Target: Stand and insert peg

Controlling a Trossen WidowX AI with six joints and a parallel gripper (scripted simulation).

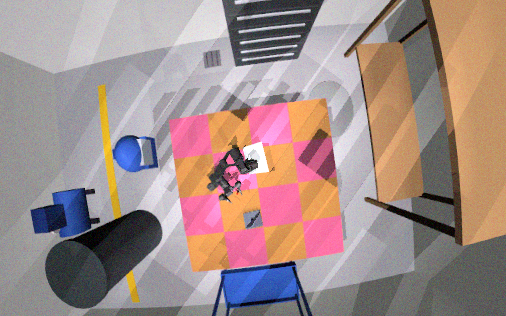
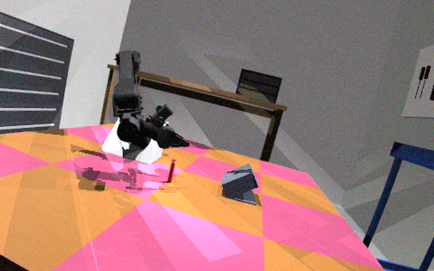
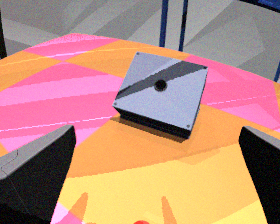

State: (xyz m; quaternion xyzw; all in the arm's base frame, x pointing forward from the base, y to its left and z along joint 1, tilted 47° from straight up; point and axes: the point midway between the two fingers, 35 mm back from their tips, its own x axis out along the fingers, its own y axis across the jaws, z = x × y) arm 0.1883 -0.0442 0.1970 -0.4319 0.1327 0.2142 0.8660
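Now: gripper tip 20 mm past the red peg, 10 mm to the left of it and 90 mm above it. From my gripper tip the other things lie so: grey sloped panel (200 mm ahead, 80 mm to the left, 100 mm below).
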